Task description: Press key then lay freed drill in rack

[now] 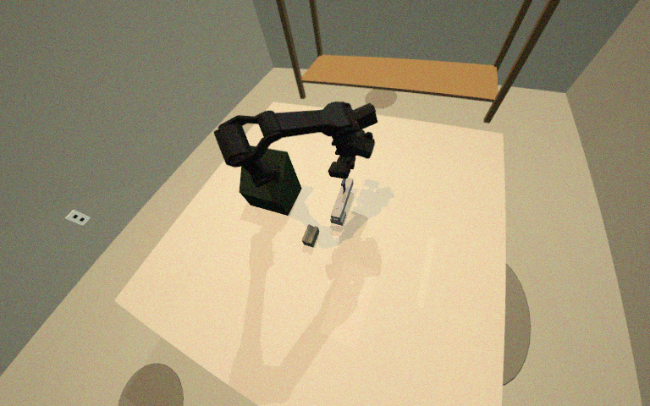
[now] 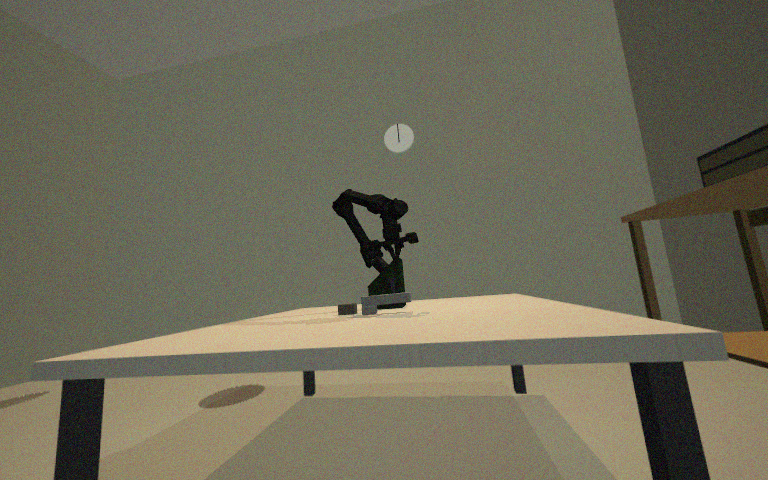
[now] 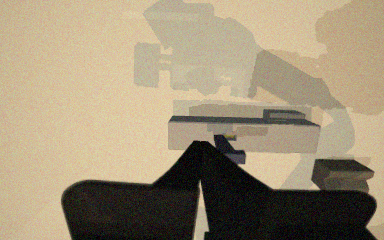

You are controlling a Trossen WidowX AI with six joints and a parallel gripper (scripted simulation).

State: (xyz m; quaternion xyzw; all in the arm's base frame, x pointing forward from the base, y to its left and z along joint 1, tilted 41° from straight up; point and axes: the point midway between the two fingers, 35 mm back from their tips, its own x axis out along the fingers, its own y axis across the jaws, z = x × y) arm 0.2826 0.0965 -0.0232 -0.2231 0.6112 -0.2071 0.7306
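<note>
The small blue key lies 80 mm below my gripper tip, 30 mm to the right of it and 30 mm behind it. The rest, counted from my gripper tip: grey housing: 140 mm below, 60 mm to the right, 30 mm behind; drill: 130 mm below, 80 mm to the right, 30 mm behind.
</note>
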